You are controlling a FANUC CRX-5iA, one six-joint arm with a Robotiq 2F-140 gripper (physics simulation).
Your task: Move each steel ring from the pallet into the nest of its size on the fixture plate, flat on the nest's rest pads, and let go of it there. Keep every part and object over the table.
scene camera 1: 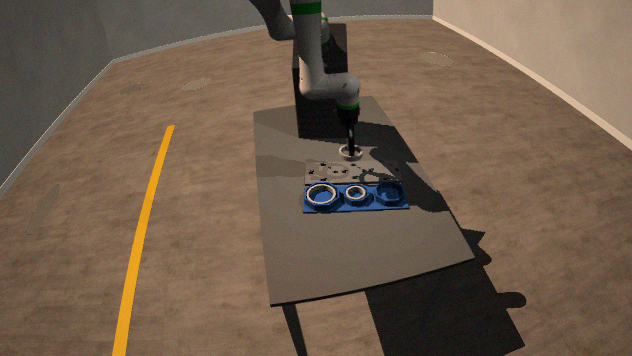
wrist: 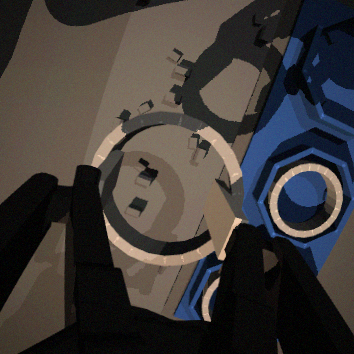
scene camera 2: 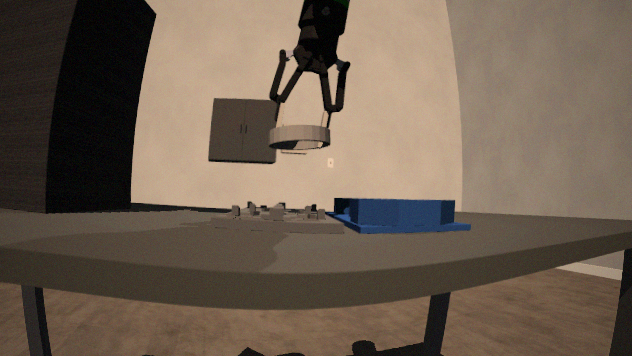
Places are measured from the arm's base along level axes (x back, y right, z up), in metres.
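Pixels of known places: gripper, between the fingertips: (scene camera 1: pixel 351 154) (wrist: pixel 164 181) (scene camera 2: pixel 297 143).
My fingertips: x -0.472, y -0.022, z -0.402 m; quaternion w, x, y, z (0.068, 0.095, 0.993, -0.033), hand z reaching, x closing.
Observation:
Behind a point stands the place of what it marks.
A medium steel ring (scene camera 1: pixel 351 158) {z -0.384, x -0.525, y -0.008 m} (scene camera 2: pixel 299 134) {z -0.394, x -0.461, y 0.032 m} (wrist: pixel 145 256) {z -0.377, x -0.467, y 0.028 m} hangs in the air above the fixture plate (scene camera 1: pixel 340 179) {z -0.522, x -0.490, y 0.036 m} (scene camera 2: pixel 280 227) {z -0.528, x -0.402, y 0.185 m} (wrist: pixel 145 65) {z -0.522, x -0.424, y -0.122 m}, slightly tilted in scene camera 2. My gripper (scene camera 1: pixel 351 151) {z -0.402, x -0.472, y -0.022 m} (scene camera 2: pixel 302 124) (wrist: pixel 164 181) {z -0.402, x -0.472, y -0.022 m} holds it from within, both fingertips inside against its inner wall. The plate carries small upright blocks and pads; no ring shows on it. The blue pallet (scene camera 1: pixel 325 210) {z -0.523, x -0.668, y 0.150 m} (scene camera 2: pixel 405 215) (wrist: pixel 272 142) {z -0.526, x -0.580, y -0.053 m} stands beside it. A large ring (scene camera 1: pixel 321 203) {z -0.496, x -0.649, y 0.162 m} sits in its left pocket, a small ring (scene camera 1: pixel 356 200) (wrist: pixel 273 201) in the middle one. The right pocket is empty.
The plate and pallet lie side by side on the grey table (scene camera 1: pixel 320 250) {z -0.533, x -0.870, y 0.217 m} (scene camera 2: pixel 200 252) {z -0.534, x -0.305, y 0.361 m}. The dark robot pedestal (scene camera 1: pixel 320 117) {z -0.400, x -0.102, y 0.036 m} (scene camera 2: pixel 100 115) {z -0.372, x -0.103, y 0.032 m} stands at the table's back. The arm's shadow falls across part of the plate and table.

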